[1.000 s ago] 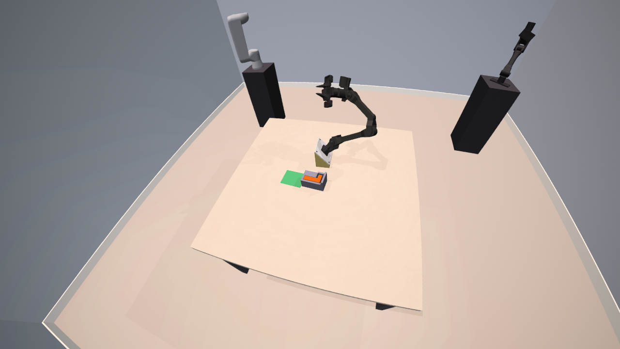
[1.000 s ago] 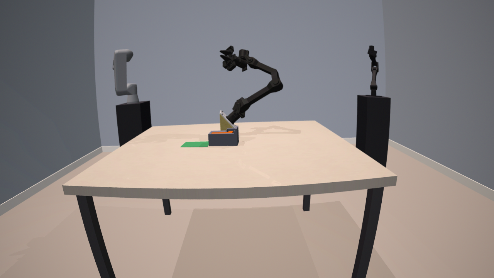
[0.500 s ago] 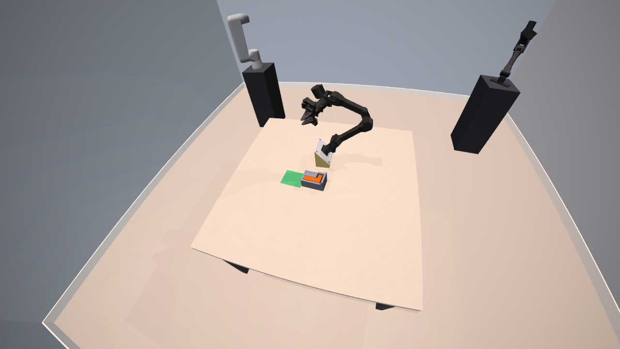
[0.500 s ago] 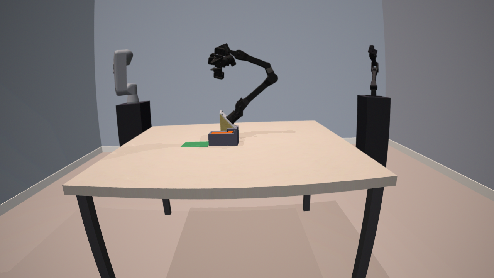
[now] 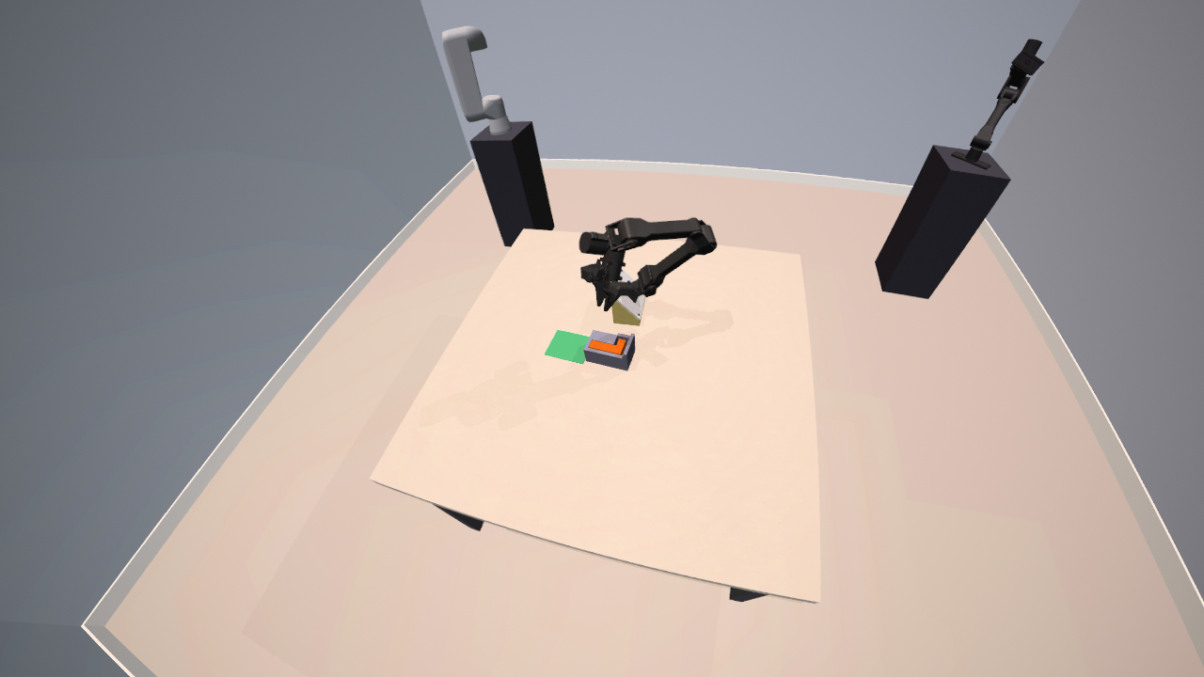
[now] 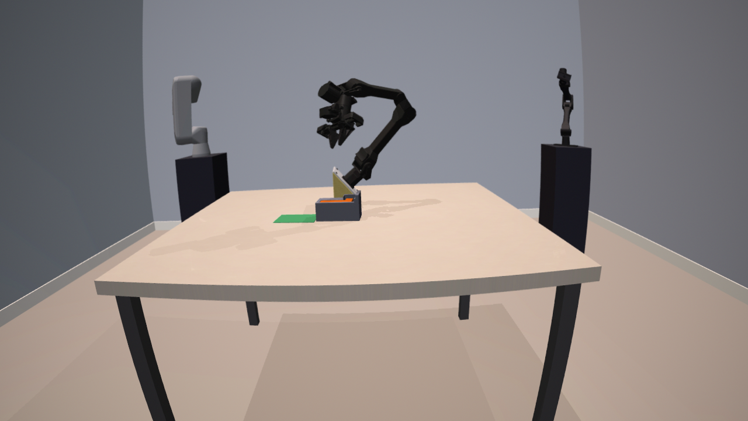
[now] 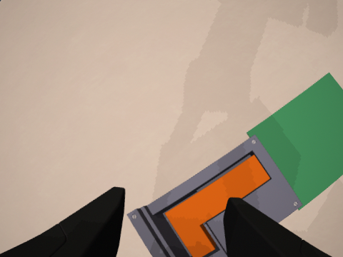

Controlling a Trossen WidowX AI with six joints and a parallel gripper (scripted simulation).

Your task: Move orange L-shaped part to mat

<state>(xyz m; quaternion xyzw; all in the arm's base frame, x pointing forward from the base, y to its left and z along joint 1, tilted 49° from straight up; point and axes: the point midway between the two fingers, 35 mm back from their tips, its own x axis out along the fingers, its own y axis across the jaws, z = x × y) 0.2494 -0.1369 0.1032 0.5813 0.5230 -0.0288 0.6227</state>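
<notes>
Right now the orange L-shaped part is 2 cm behind my gripper tip, 1 cm to the left of it and 20 cm below it. Round my gripper tip: green mat 3 cm behind, 15 cm to the right, 27 cm below.
</notes>
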